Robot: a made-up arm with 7 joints.
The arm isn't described. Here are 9 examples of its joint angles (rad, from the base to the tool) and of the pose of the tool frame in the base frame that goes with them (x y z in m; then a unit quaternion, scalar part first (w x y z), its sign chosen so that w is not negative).
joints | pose
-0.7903 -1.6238 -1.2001 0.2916 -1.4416 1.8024 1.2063 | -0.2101 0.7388 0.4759 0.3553 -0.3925 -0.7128 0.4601
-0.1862 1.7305 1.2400 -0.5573 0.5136 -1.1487 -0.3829 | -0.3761 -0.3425 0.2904 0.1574 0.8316 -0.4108 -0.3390
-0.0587 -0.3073 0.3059 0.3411 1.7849 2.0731 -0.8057 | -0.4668 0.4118 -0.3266 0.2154 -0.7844 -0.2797 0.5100
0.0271 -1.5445 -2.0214 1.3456 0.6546 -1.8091 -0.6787 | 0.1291 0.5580 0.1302 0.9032 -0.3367 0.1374 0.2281
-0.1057 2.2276 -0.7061 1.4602 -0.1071 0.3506 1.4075 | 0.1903 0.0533 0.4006 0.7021 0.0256 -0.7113 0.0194
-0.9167 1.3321 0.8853 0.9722 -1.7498 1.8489 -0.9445 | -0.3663 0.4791 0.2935 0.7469 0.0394 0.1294 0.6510
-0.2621 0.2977 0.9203 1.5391 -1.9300 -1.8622 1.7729 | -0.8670 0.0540 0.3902 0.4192 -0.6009 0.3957 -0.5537
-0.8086 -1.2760 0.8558 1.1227 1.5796 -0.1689 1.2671 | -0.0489 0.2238 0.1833 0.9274 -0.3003 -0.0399 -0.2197
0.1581 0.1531 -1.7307 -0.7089 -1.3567 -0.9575 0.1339 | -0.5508 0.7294 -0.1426 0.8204 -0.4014 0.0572 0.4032
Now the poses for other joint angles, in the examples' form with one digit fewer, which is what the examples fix.
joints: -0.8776 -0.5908 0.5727 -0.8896 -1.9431 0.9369 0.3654
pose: 0.146 0.743 0.059 0.737 0.405 0.541 -0.025
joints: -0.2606 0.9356 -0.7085 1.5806 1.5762 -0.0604 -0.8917
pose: -0.110 0.311 -0.050 0.203 -0.816 -0.540 -0.029
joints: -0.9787 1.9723 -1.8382 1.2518 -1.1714 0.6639 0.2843
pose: 0.180 -0.129 0.712 0.430 -0.714 -0.407 -0.373
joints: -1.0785 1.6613 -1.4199 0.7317 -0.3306 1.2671 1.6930
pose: 0.140 -0.336 0.155 0.782 -0.572 0.144 0.202
